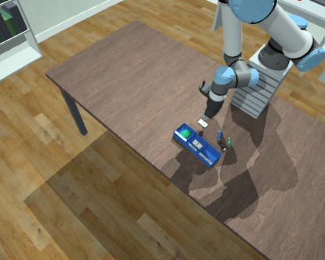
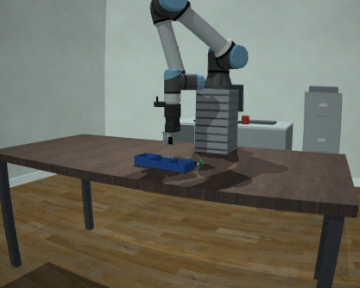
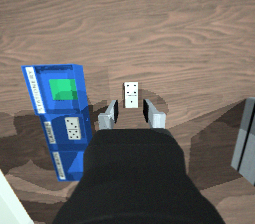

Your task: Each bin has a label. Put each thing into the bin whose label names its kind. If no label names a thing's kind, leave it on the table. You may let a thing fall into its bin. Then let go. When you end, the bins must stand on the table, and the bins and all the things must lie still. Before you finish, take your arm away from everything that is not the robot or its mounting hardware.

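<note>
Now: hand 130 mm short of the blue three-part bin, 60 mm to the right of it and 70 mm above it. From my hand the other things lie so: blue cylinder 10 mm behind, 110 mm to the left, 80 mm below; black cylinder 30 mm ahead, 160 mm to the left, 80 mm below; green block 120 mm ahead, 20 mm to the right, 70 mm below.
</note>
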